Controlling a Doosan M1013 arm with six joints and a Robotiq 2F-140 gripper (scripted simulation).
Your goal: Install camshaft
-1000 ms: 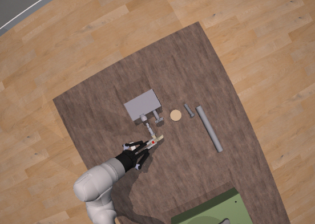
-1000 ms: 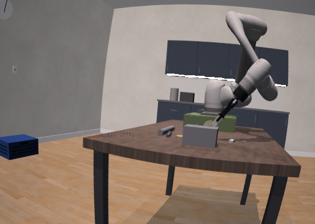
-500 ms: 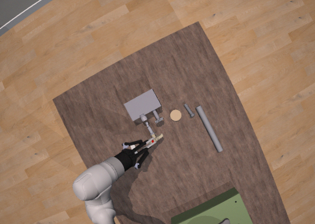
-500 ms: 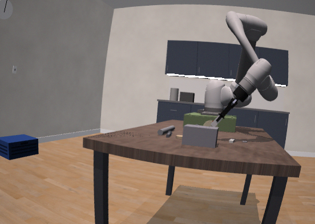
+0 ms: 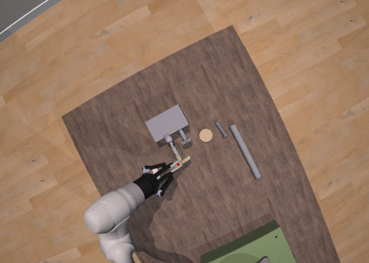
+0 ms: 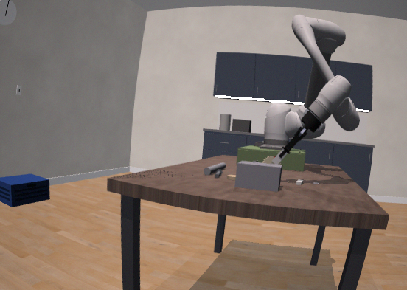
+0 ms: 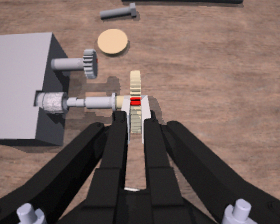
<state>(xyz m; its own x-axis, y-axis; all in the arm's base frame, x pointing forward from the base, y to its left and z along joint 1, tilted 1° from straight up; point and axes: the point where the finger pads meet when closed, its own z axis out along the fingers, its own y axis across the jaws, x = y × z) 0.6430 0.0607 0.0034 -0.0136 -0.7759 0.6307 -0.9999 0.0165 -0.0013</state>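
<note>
The crank gear is 6 cm ahead of my hand, 9 cm to the right of it and 4 cm below it. Also, from my hand: washer (4 cm behind, 17 cm to the left, 10 cm below); tan disc (4 cm ahead, 17 cm to the right, 9 cm below); white block (10 cm to the left, 9 cm below).
</note>
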